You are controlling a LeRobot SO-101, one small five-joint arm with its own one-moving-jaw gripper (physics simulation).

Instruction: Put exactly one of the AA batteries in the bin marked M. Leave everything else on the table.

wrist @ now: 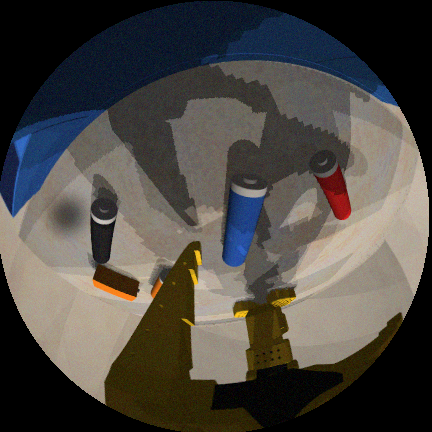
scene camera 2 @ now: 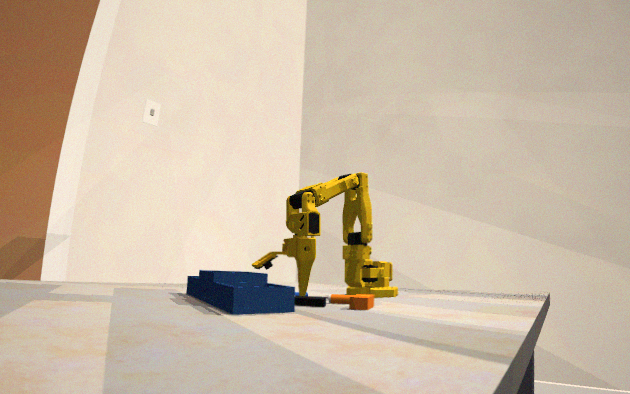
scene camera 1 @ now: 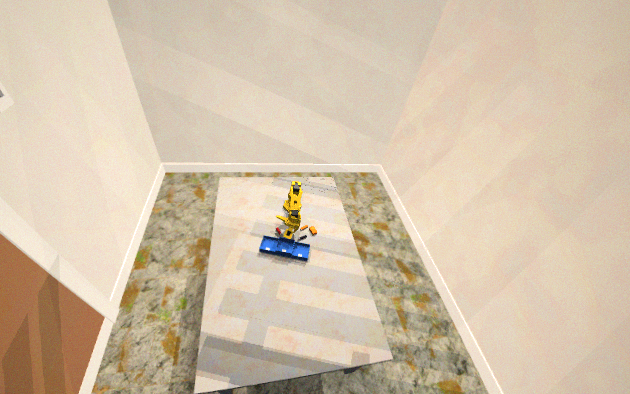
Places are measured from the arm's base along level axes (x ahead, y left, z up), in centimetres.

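Pixels of known places: hand, tool point: [wrist: 200,249] [scene camera 2: 301,294] [scene camera 1: 293,232]; arm's base, link origin: [wrist: 259,298].
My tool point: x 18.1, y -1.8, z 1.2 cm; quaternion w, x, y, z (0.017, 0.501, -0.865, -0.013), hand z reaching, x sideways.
Ahead of a thing's pixels: the offset from my tool point to its top centre. Level surfaces: height alone.
A blue battery {dz +0.3, dx -0.2, dy -2.2 cm} [wrist: 243,222] lies on the table just right of the fixed jaw's tip in the wrist view. A red battery {dz +0.3, dx -1.2, dy -7.9 cm} [wrist: 335,190] [scene camera 1: 278,231] lies further right. A black battery {dz +0.3, dx +3.7, dy +4.6 cm} [wrist: 103,235] [scene camera 1: 302,237] [scene camera 2: 311,301] lies to the left. An orange battery {dz +0.3, dx -3.0, dy +6.4 cm} [wrist: 158,286] [scene camera 1: 304,227] [scene camera 2: 340,299] is partly behind the fixed jaw in the wrist view. The blue three-part bin {dz +3.5, dx +10.3, dy -5.6 cm} [scene camera 1: 275,254] [scene camera 2: 262,300] [wrist: 150,55] stands beyond the batteries; its labels are unreadable. My gripper [scene camera 1: 283,226] [scene camera 2: 279,279] [wrist: 298,281] is wide open and empty, its fixed jaw low beside the blue battery.
An orange block {dz +0.6, dx -0.6, dy +11.3 cm} [scene camera 1: 313,230] [scene camera 2: 361,302] [wrist: 116,283] lies beside the orange battery. The bin's near wall is close to the fixed jaw. The arm's base [scene camera 2: 372,291] stands on the table {dz -1.1 cm} [scene camera 1: 320,300] behind the batteries.
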